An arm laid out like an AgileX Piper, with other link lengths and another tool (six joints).
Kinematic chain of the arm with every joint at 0, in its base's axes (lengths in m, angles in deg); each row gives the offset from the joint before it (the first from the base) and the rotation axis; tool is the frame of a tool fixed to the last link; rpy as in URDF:
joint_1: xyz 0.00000 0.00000 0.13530 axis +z
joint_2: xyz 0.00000 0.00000 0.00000 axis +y
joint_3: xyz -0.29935 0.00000 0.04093 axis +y
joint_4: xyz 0.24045 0.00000 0.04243 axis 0.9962 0 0.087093
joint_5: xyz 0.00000 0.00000 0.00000 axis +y
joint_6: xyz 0.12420 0.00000 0.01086 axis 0.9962 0 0.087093
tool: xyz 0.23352 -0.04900 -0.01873 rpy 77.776 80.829 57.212
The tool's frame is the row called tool.
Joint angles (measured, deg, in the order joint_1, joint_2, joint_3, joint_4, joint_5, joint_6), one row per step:
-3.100, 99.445, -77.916, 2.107, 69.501, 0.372
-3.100, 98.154, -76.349, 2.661, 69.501, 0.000
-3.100, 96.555, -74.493, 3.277, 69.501, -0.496
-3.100, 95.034, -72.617, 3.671, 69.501, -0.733
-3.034, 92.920, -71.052, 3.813, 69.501, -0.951
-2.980, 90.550, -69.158, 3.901, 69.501, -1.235
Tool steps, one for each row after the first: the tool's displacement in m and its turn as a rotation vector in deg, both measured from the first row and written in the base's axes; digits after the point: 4 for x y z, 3 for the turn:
-0.0081, 0.0036, 0.0006, 0.519, 0.234, 0.212
-0.0176, 0.0075, 0.0015, 1.089, 0.437, 0.527
-0.0276, 0.0103, 0.0018, 1.471, 0.757, 0.645
-0.0343, 0.0117, 0.0061, 1.558, 0.192, 0.894
-0.0430, 0.0127, 0.0100, 1.593, -0.301, 1.213

